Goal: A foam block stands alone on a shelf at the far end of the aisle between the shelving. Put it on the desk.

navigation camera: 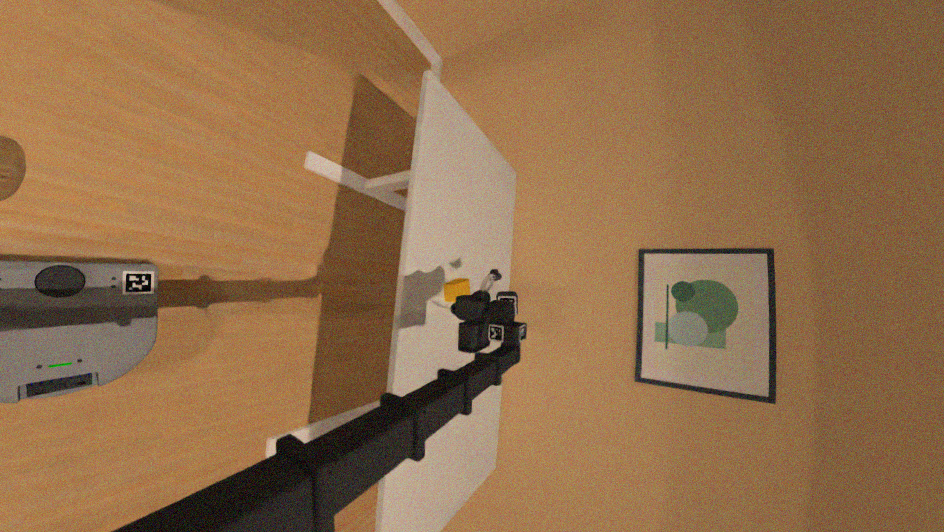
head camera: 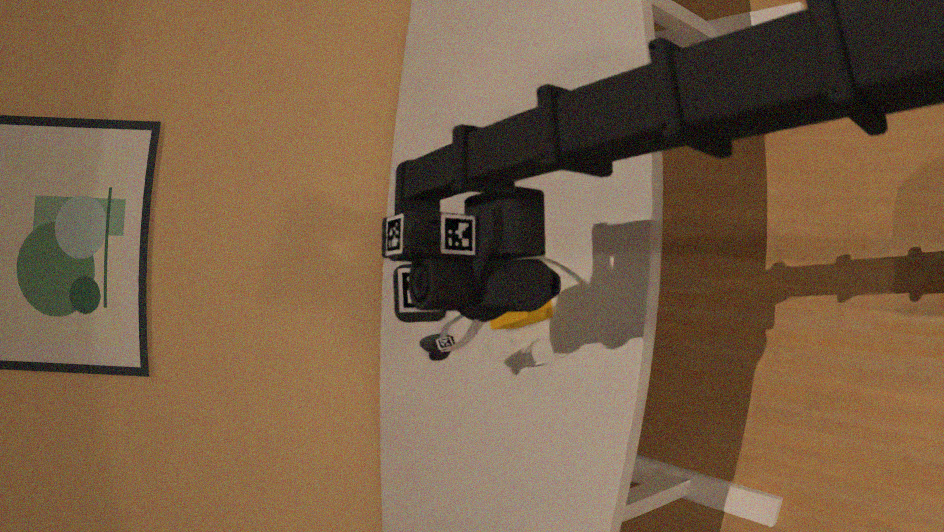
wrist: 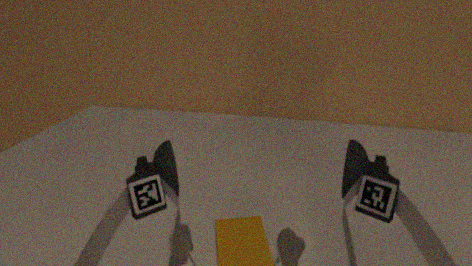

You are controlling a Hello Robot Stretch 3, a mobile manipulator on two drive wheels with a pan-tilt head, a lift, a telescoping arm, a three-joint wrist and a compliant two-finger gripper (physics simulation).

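Pixels of known places: gripper, between the fingertips: (wrist: 258, 160); robot's base, origin of its link: (navigation camera: 62, 279).
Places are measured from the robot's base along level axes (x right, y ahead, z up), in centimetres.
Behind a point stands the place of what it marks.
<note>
The yellow foam block (head camera: 522, 317) {x 75.3, y 1.0, z 76.5 cm} (navigation camera: 456, 290) {x 75.1, y -1.0, z 76.5 cm} (wrist: 244, 242) {x 79.5, y -1.3, z 76.5 cm} rests on the white desk (head camera: 502, 449) {x 85.9, y 23.1, z 72.1 cm} (navigation camera: 462, 198) {x 84.3, y 31.8, z 72.0 cm} (wrist: 90, 150) {x 106.0, y 37.8, z 72.0 cm}. In the head view the wrist hides part of it. In the wrist view its near part is cut off by the bottom edge. My gripper (wrist: 258, 160) {x 75.4, y -2.2, z 90.7 cm} is open, with its fingers wide apart and no thing between them. It hangs above the desk, and its fingertips reach past the block toward the wall. One fingertip is hidden behind the wrist in the head view.
The wall with a framed picture (head camera: 153, 251) {x 132.8, y -10.5, z 128.6 cm} (navigation camera: 706, 251) {x 133.2, y 15.5, z 154.0 cm} stands behind the desk's far edge. My extended arm (head camera: 608, 118) {x 26.4, y -9.8, z 107.0 cm} (navigation camera: 370, 422) {x 17.6, y -8.3, z 104.9 cm} crosses over the desk. White desk feet (head camera: 753, 505) (navigation camera: 323, 166) stick out over the wooden floor. My base (navigation camera: 99, 343) {x 6.2, y -15.1, z 16.0 cm} stands on the floor.
</note>
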